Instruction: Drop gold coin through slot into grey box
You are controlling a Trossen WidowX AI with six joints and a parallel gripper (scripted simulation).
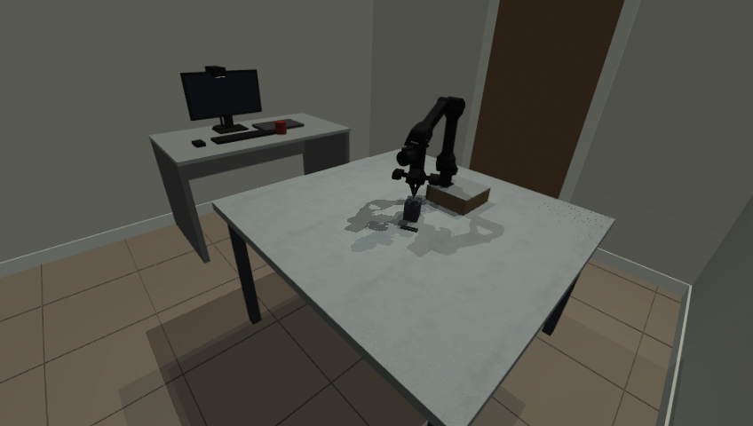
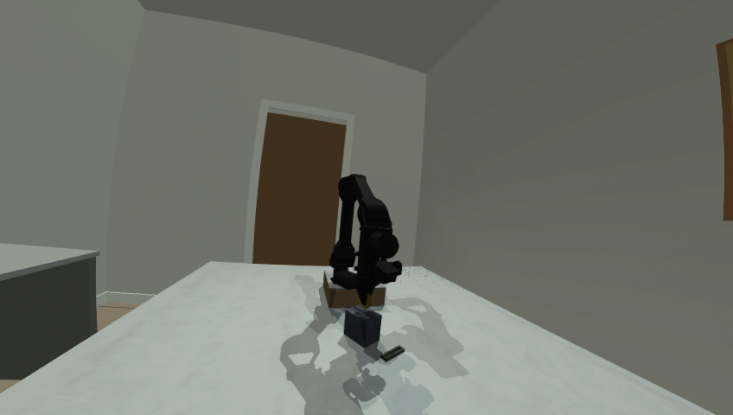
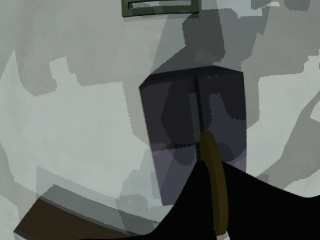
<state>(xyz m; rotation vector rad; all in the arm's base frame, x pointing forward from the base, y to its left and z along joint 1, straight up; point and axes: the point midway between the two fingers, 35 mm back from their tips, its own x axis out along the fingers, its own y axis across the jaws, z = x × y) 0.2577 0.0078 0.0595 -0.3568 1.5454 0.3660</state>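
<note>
Now: the gold coin 1 cm above my gripper tip.
</note>
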